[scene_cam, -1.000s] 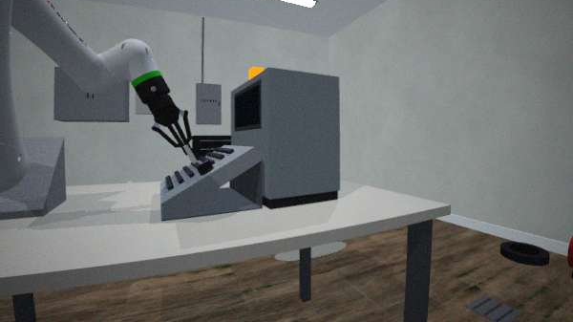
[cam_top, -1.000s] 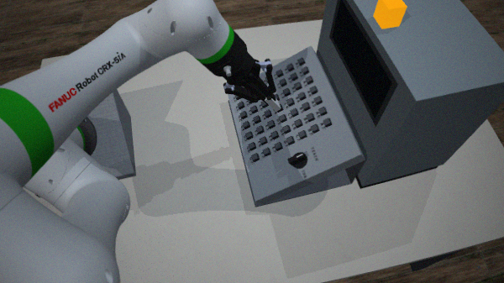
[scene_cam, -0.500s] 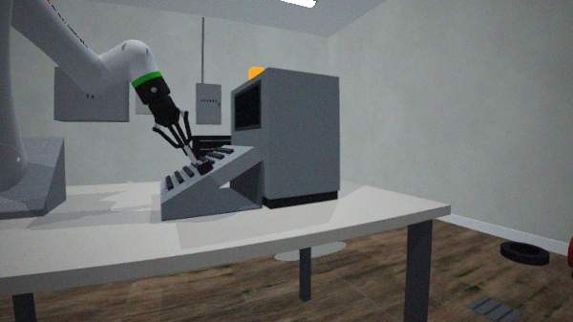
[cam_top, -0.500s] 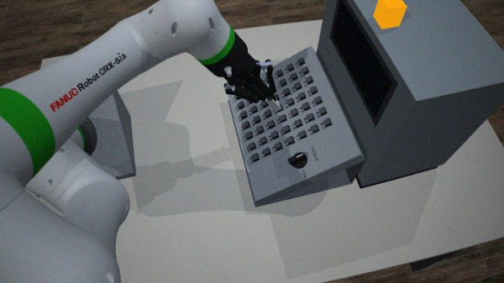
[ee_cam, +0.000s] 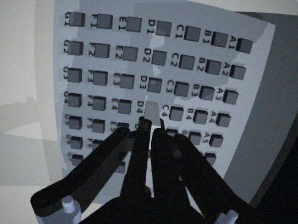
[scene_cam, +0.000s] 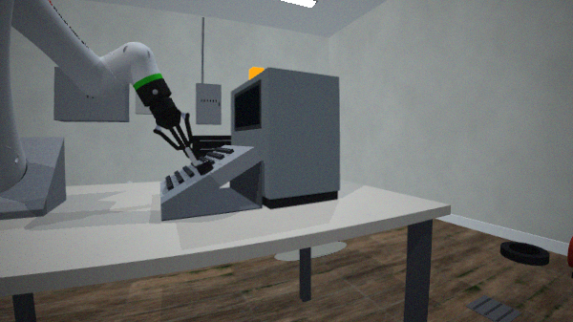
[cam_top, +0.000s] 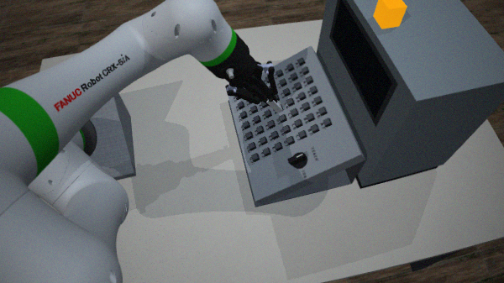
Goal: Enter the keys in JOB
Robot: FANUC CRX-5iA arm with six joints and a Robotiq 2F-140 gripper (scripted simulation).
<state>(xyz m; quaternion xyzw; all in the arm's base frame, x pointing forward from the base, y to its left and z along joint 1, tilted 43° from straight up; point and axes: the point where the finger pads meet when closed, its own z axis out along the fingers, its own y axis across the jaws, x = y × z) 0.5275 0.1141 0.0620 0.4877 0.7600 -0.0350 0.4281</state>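
Now: the selector knob 5 cm ahead of my hand, 15 cm to the right of it and 2 cm below it. From my hand the other things lie so: grey keypad (5 cm ahead, 4 cm to the right, 7 cm below).
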